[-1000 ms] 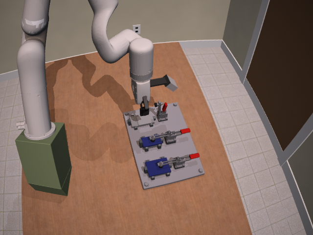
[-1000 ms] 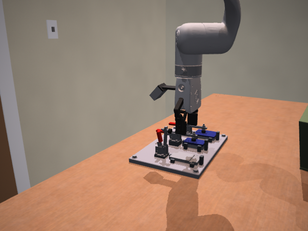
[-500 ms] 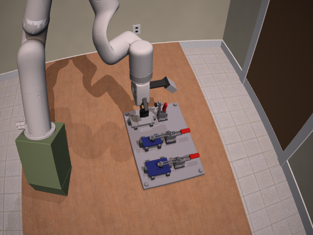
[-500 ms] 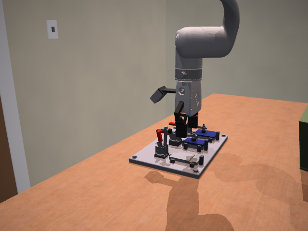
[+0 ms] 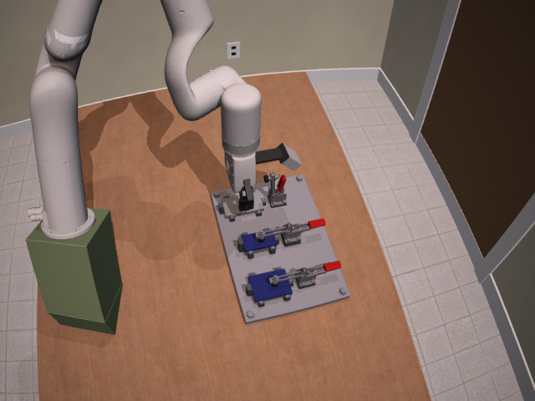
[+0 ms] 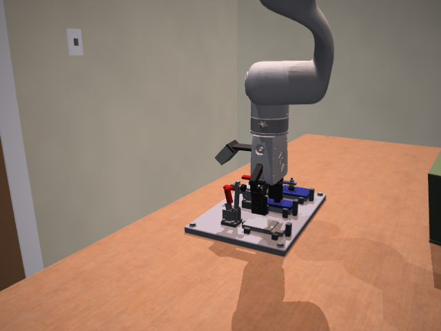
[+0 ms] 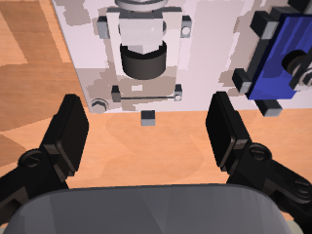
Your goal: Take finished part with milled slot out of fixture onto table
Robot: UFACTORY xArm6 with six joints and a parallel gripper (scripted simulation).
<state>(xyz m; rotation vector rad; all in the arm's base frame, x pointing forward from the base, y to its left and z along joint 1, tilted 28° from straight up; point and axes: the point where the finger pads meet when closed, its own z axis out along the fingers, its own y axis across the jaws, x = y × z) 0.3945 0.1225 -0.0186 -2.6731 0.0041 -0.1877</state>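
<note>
The grey finished part is 10 mm behind my hand and 60 mm below it. From my hand the other things lie so: grey fixture plate: 60 mm ahead, 110 mm to the right, 70 mm below.
</note>
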